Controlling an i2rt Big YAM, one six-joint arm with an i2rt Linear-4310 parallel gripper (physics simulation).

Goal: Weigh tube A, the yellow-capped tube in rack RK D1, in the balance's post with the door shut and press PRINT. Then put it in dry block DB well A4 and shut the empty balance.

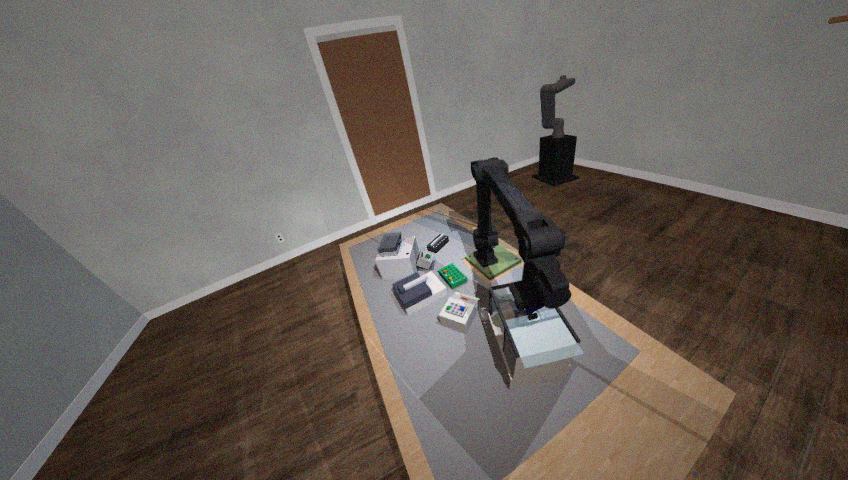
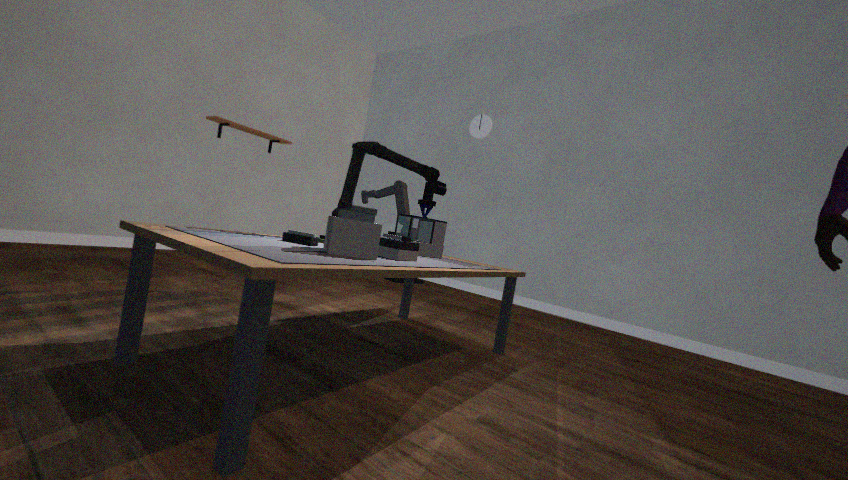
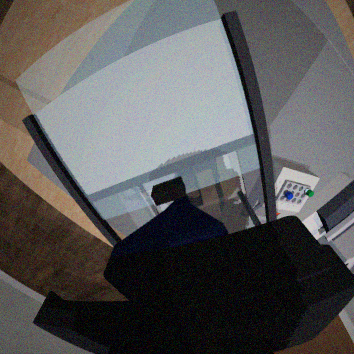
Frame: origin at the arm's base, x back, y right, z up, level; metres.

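Where they show: gripper, fingertip midpoint: (image 1: 527, 313) (image 2: 424, 217) (image 3: 184, 200); arm's base, origin of the base link: (image 1: 485, 258).
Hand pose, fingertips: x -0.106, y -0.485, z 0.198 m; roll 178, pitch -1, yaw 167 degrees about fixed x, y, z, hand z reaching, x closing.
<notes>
Each offset is from my fingertips to the top centre of the thing. "spot": to the spot under its first point.
The glass-walled balance (image 1: 509, 351) (image 2: 422, 231) stands at the right of the grey mat. Its pale top door @(dy -0.073, dx -0.006, dz -0.006 m) (image 1: 543, 340) (image 3: 140, 105) lies slid toward the table's front, between dark rails. My gripper (image 1: 531, 312) (image 2: 425, 210) (image 3: 184, 200) is shut and empty. Its dark blue fingertips sit against the door's small dark handle @(spot: dy -0.020, dx +0.002, dz +0.008 m) (image 3: 168, 189). Part of the chamber @(spot: dy +0.104, dx -0.009, dz -0.139 m) (image 3: 214, 191) shows behind the door's edge. The white tube rack @(dy +0.230, dx -0.132, dz -0.144 m) (image 1: 457, 309) (image 3: 296, 191) stands left of the balance, with a blue and a green cap showing. I cannot make out the yellow-capped tube.
A green well block @(dy +0.446, dx -0.088, dz -0.184 m) (image 1: 453, 274), a grey and white device @(dy +0.403, dx -0.260, dz -0.112 m) (image 1: 417, 290), a white box @(dy +0.628, dx -0.270, dz -0.024 m) (image 1: 395, 257) and a dark block @(dy +0.737, dx -0.071, dz -0.166 m) (image 1: 436, 241) stand on the mat behind the rack. The arm's base sits on a green plate (image 1: 504, 260). A second arm (image 1: 556, 128) stands far off.
</notes>
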